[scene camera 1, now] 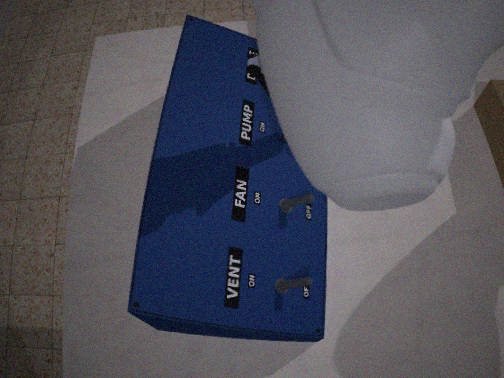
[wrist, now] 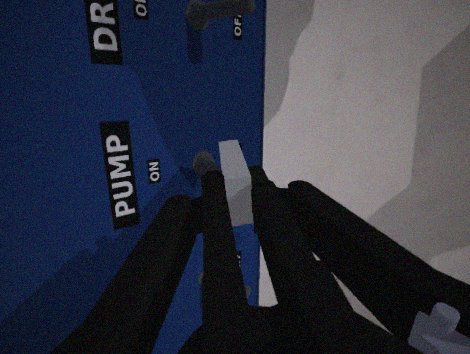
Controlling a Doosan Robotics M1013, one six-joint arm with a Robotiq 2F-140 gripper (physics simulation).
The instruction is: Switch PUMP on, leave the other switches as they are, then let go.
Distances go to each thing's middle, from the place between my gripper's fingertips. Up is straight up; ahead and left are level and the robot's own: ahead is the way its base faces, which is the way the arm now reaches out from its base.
I see the blue switch panel (scene camera 1: 216, 239) 9 cm ahead of my hand, 6 cm to the left of it and 4 cm below it.
